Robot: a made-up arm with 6 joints. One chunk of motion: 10 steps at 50 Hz.
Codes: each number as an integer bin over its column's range. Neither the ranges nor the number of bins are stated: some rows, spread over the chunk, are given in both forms.
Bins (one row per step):
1: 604 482 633 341 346 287
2: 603 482 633 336 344 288
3: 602 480 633 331 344 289
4: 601 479 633 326 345 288
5: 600 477 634 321 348 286
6: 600 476 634 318 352 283
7: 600 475 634 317 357 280
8: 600 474 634 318 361 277
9: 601 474 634 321 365 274
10: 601 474 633 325 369 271
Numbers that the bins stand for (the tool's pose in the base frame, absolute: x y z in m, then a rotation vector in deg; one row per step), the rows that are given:
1: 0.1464 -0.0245 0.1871 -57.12 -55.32 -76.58
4: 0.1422 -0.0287 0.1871 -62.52 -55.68 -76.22
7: 0.1408 -0.0343 0.1885 -65.77 -51.35 -79.10
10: 0.1422 -0.0357 0.1871 -62.88 -47.03 -82.34
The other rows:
2: 0.1450 -0.0245 0.1871 -58.92 -56.04 -76.22
3: 0.1436 -0.0273 0.1871 -60.72 -56.04 -75.86
5: 0.1408 -0.0315 0.1885 -64.32 -54.59 -76.94
6: 0.1408 -0.0329 0.1885 -65.41 -53.15 -78.02
8: 0.1408 -0.0357 0.1885 -65.41 -49.91 -80.18
9: 0.1422 -0.0357 0.1885 -64.32 -48.47 -81.26

